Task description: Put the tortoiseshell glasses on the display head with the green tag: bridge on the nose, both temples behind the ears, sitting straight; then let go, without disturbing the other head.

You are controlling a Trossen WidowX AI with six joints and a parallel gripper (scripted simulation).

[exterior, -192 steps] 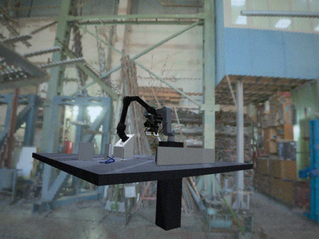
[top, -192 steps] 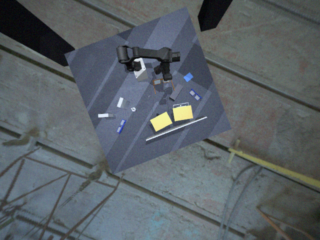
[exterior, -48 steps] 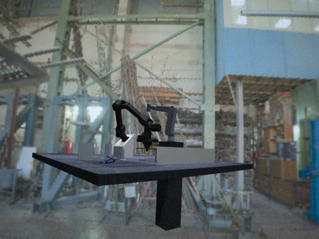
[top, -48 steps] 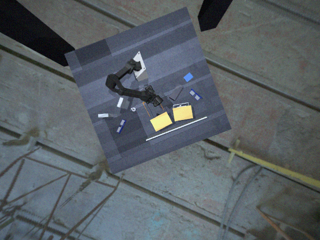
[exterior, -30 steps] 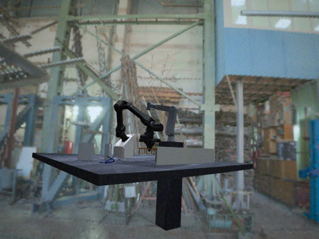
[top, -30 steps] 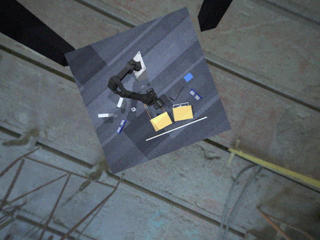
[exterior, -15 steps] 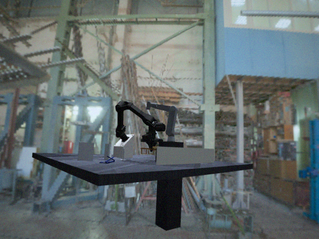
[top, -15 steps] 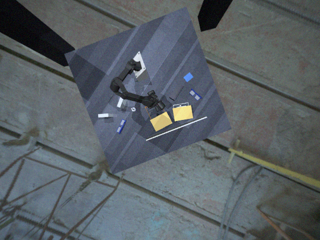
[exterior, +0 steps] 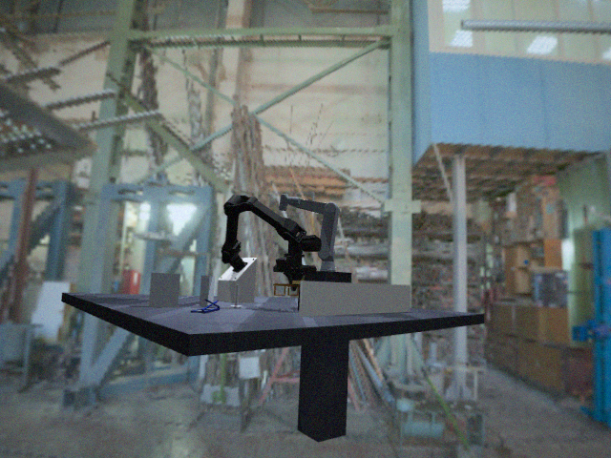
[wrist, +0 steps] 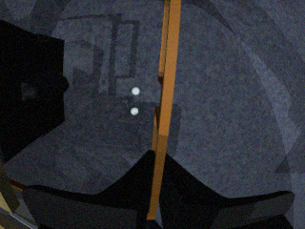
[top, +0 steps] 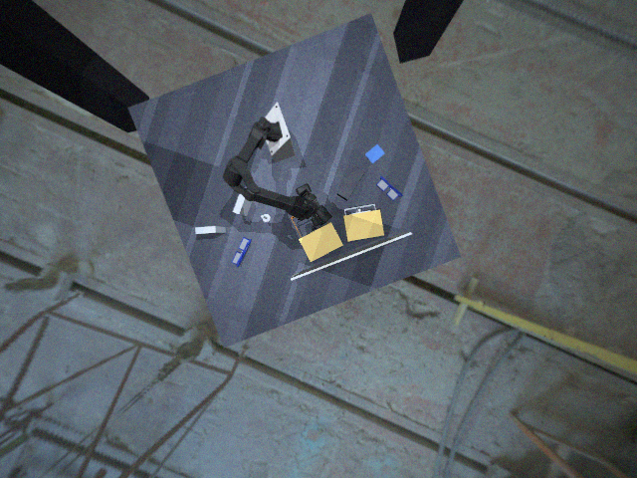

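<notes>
Now: the orange-yellow display head 14 cm ahead of my gripper tip and 1 cm below it. The rest, counted from my gripper tip: long white bar (27 cm ahead, 12 cm to the left, 1 cm below); blue square (38 cm to the left, 20 cm behind, 6 cm below); paler yellow head (22 cm to the left, 12 cm ahead, 1 cm below).
</notes>
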